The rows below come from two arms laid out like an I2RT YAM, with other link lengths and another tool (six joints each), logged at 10 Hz.
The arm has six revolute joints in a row. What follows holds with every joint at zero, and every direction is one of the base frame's.
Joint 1 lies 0.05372 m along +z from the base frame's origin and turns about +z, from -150 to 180 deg.
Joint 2 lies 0.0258 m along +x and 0.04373 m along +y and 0.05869 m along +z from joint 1 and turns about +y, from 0 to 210 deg.
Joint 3 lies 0.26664 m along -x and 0.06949 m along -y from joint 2 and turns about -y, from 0 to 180 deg.
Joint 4 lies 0.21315 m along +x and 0.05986 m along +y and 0.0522 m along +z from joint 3 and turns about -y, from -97 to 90 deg.
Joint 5 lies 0.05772 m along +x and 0.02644 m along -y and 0.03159 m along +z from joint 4 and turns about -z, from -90 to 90 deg.
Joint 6 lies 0.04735 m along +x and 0.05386 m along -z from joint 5 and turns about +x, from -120 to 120 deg.
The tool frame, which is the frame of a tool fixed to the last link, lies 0.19 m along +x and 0.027 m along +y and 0.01 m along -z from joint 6; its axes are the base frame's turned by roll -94.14, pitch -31.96 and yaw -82.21 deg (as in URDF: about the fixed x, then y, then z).
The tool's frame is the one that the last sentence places.
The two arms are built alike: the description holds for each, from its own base.
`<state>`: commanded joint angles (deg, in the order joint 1, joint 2, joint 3, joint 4, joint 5, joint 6); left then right.
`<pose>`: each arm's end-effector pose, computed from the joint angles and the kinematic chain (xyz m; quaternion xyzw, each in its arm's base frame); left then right.
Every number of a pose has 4 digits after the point. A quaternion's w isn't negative.
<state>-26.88 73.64 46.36 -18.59 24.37 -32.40 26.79 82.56 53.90 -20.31 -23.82 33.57</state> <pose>0.2584 -0.2144 0.0837 0.7980 -0.4810 0.3192 0.1729 0.2672 0.2796 0.1113 -0.8126 0.4050 0.0365 0.4175</pose>
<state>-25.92 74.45 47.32 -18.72 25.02 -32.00 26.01 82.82 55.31 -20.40 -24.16 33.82</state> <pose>0.2639 -0.2136 0.0861 0.7984 -0.4787 0.3212 0.1738 0.2756 0.2795 0.1193 -0.8073 0.4074 0.0318 0.4257</pose>
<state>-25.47 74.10 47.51 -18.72 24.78 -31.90 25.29 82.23 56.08 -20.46 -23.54 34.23</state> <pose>0.2672 -0.2112 0.0890 0.7989 -0.4756 0.3266 0.1699 0.2838 0.2757 0.1270 -0.8013 0.4132 0.0198 0.4322</pose>
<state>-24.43 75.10 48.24 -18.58 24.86 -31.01 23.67 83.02 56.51 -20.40 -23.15 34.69</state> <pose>0.2746 -0.2080 0.0890 0.7999 -0.4744 0.3288 0.1644 0.2948 0.2675 0.1248 -0.7939 0.4301 0.0139 0.4295</pose>
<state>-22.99 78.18 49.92 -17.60 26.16 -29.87 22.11 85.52 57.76 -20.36 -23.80 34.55</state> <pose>0.2871 -0.2092 0.0874 0.7988 -0.4752 0.3292 0.1667 0.3059 0.2635 0.1187 -0.7902 0.4418 0.0182 0.4245</pose>
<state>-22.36 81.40 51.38 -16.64 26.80 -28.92 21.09 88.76 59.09 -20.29 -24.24 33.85</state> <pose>0.2972 -0.2116 0.0821 0.7982 -0.4785 0.3255 0.1673 0.3151 0.2616 0.1078 -0.7913 0.4488 0.0245 0.4145</pose>
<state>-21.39 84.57 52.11 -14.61 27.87 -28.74 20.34 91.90 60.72 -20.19 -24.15 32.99</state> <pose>0.3077 -0.2136 0.0752 0.7995 -0.4754 0.3239 0.1728 0.3256 0.2598 0.0979 -0.7936 0.4532 0.0257 0.4052</pose>
